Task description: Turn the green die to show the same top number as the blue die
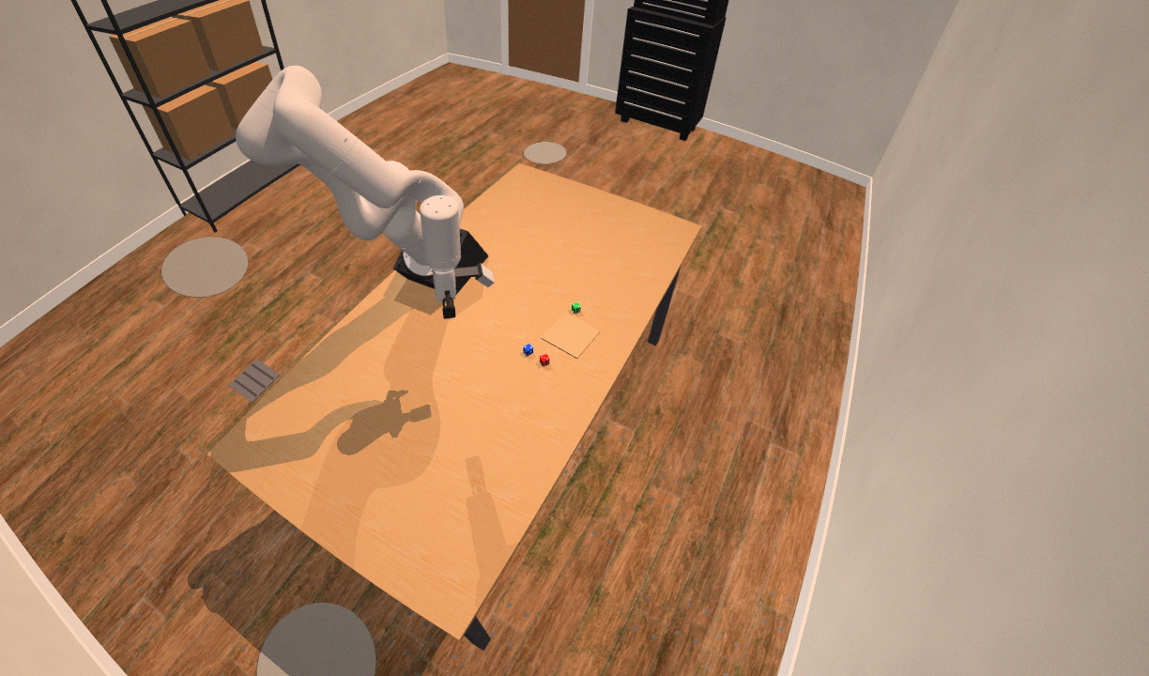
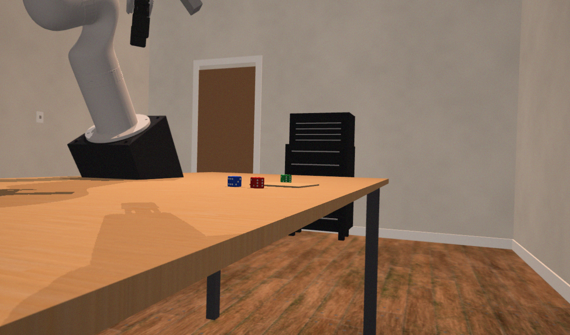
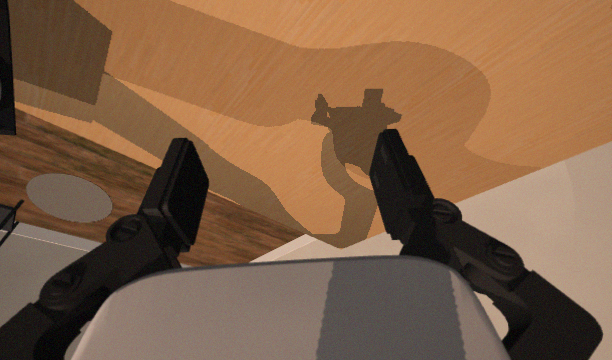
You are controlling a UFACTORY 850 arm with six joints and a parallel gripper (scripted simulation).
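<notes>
Right now my hand is 13 cm short of the blue die, 19 cm to the right of it and 30 cm above it. The rest, counted from my hand: red die (19 cm ahead, 18 cm to the left, 30 cm below); then tan mat (20 cm ahead, 32 cm to the left, 32 cm below); then green die (16 cm ahead, 43 cm to the left, 30 cm below).
</notes>
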